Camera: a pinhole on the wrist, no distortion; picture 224 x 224 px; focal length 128.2 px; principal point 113.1 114.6 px. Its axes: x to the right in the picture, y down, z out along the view. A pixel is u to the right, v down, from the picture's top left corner.
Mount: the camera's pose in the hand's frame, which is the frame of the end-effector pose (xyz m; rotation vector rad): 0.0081 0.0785 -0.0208 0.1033 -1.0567 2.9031
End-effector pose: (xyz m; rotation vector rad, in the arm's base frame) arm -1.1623 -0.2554 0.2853 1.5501 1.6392 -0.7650
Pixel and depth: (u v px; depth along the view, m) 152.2 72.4 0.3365
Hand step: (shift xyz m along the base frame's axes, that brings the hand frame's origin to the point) -0.0151 -0.3054 -0.1167
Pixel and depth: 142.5 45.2 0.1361
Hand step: 0.0627 -0.1122 -0.0598
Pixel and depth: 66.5 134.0 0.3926
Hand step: -0.1947 -0.1205 -0.2775
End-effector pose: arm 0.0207 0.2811 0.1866 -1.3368 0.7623 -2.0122
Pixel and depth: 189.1 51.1 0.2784
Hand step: 0.3179 0.0545 0.0105
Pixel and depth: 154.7 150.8 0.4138
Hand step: 0.2073 0.2342 0.2097
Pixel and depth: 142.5 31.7 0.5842
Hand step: 0.6560 -0.0335 0.1835
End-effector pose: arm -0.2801 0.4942 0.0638 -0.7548 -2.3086 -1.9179
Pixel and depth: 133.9 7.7 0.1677
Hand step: 0.0853 0.1945 0.0249
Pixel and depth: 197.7 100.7 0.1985
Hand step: 0.1283 0.1043 -0.1005
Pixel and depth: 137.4 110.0 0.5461
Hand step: 0.0718 0.3384 -0.3527
